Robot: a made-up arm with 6 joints.
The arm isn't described. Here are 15 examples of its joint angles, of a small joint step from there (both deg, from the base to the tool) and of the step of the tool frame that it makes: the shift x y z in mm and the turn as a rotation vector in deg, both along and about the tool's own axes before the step.
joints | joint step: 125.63 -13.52 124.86 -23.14 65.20 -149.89 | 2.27 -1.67 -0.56 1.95 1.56 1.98
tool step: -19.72 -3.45 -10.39 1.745 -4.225 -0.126
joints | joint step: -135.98 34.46 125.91 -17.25 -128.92 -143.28 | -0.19 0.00 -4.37 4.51 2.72 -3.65
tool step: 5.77 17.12 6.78 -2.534 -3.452 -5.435
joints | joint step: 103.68 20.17 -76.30 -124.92 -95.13 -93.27 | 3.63 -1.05 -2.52 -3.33 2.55 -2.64
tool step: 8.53 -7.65 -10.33 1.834 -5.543 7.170
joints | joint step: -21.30 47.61 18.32 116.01 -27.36 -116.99 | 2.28 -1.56 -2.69 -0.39 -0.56 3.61
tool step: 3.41 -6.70 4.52 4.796 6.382 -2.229
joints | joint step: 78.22 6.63 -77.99 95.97 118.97 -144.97 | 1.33 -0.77 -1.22 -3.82 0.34 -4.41
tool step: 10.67 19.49 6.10 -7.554 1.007 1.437
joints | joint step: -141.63 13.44 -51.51 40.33 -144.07 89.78 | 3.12 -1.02 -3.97 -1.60 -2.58 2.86
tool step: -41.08 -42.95 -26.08 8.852 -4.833 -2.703
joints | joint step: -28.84 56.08 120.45 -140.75 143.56 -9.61 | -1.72 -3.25 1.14 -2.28 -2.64 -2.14
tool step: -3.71 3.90 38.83 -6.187 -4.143 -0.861
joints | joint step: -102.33 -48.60 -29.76 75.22 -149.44 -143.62 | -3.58 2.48 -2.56 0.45 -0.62 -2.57
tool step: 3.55 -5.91 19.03 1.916 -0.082 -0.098
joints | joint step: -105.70 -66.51 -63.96 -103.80 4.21 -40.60 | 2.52 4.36 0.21 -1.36 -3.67 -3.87
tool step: -33.19 27.04 5.99 -3.488 -2.950 -7.567
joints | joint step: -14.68 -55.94 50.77 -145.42 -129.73 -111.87 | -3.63 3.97 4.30 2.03 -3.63 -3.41
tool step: 13.98 34.54 27.25 -0.759 5.619 -7.796
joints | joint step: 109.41 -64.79 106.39 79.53 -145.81 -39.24 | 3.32 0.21 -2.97 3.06 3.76 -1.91
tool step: 7.06 9.94 -10.67 0.902 -0.969 3.378
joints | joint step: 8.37 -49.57 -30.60 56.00 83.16 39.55 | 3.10 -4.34 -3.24 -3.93 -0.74 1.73
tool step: -18.91 -6.43 -27.64 5.100 -7.005 -1.663
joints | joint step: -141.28 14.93 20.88 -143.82 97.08 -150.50 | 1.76 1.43 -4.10 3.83 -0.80 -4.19
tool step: 3.48 -5.16 17.45 -0.695 -0.815 -1.261
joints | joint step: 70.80 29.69 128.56 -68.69 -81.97 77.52 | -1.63 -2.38 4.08 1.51 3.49 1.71
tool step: -5.23 1.48 2.34 0.608 1.265 -1.876
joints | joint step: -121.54 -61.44 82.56 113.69 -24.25 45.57 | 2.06 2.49 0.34 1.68 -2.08 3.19
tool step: 23.33 3.71 -2.85 2.195 0.043 1.553
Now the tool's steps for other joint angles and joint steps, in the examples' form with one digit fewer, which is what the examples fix.
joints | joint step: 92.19 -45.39 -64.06 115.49 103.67 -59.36 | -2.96 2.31 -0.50 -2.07 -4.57 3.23
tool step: -18.5 -12.8 6.3 -2.27 2.49 -5.65
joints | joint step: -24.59 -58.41 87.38 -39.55 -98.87 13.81 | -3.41 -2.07 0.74 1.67 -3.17 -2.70
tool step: 1.0 -1.3 -15.3 1.59 -4.92 1.30
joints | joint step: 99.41 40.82 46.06 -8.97 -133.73 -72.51 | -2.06 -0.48 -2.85 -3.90 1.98 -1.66
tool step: -0.5 2.0 0.0 1.61 2.36 3.08
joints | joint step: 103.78 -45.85 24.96 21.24 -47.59 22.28 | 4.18 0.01 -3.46 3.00 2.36 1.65
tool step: 9.1 -9.7 -20.6 2.58 0.66 0.61
